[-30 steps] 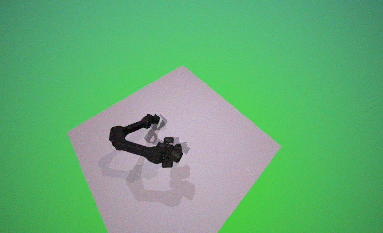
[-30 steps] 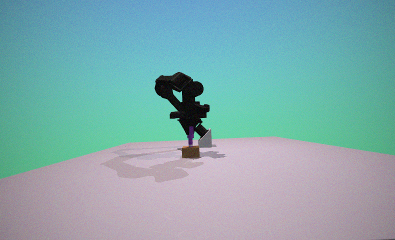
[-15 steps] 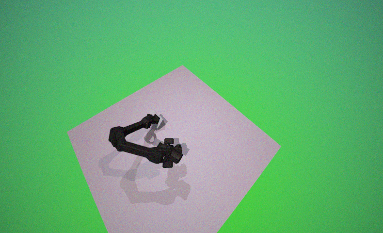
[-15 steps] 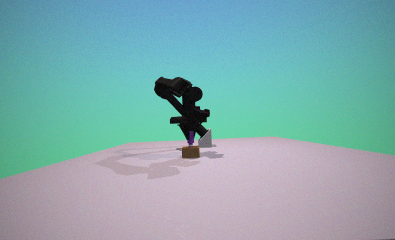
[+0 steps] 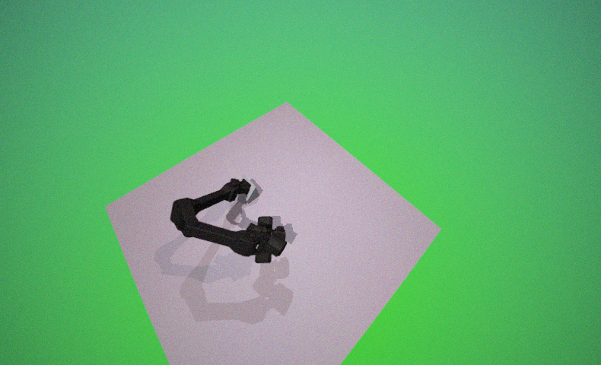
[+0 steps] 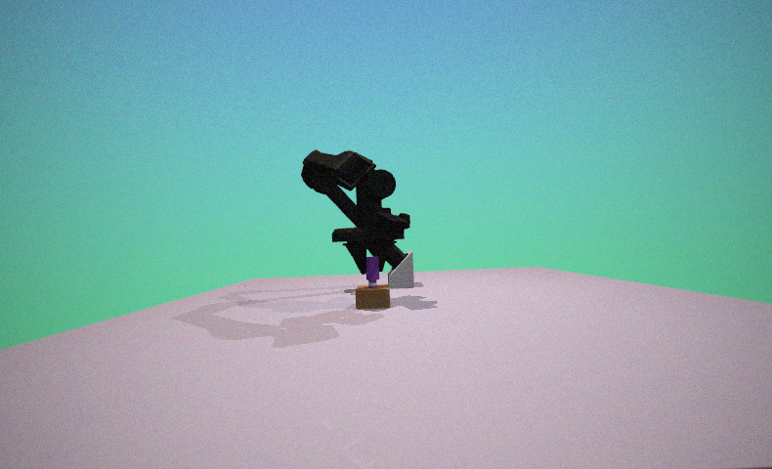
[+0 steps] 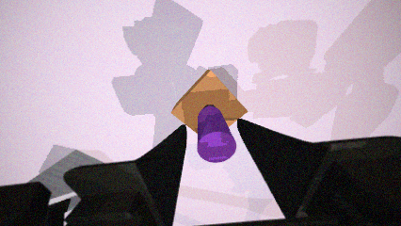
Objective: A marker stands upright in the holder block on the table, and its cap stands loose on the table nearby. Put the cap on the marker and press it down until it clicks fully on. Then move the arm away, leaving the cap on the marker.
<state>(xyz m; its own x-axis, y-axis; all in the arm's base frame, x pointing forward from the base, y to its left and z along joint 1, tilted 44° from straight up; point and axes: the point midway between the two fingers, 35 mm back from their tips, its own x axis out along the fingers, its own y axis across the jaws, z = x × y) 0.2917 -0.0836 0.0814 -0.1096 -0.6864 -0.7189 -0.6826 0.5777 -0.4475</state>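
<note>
Right now my gripper tip is right at the purple marker. Also, from my gripper tip: purple cap: 1 cm above; then orange-brown holder block: 5 cm below.
</note>
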